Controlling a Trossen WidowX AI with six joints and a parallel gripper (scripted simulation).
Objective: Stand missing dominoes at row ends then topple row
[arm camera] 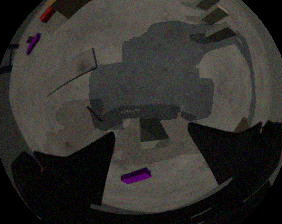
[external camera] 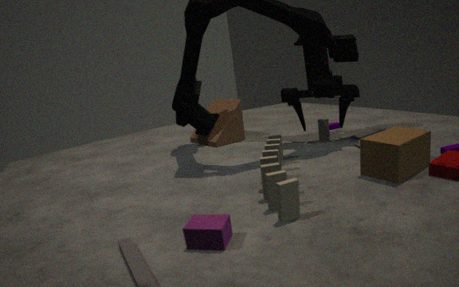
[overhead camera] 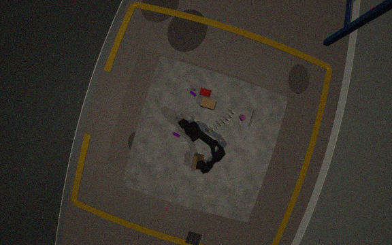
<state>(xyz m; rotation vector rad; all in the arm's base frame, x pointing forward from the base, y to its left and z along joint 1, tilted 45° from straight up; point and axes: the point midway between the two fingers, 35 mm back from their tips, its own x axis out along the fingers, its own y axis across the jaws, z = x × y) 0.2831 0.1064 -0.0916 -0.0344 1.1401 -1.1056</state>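
Now: gripper tip 110 mm to the right of the small purple bar, 70 mm past it and 20 mm above it. Also, from my gripper tip: red block (360 mm ahead, 70 mm to the right, 20 mm below); then magenta cube (450 mm to the right, 200 mm ahead, 10 mm below); then tan box (260 mm ahead, 110 mm to the right).
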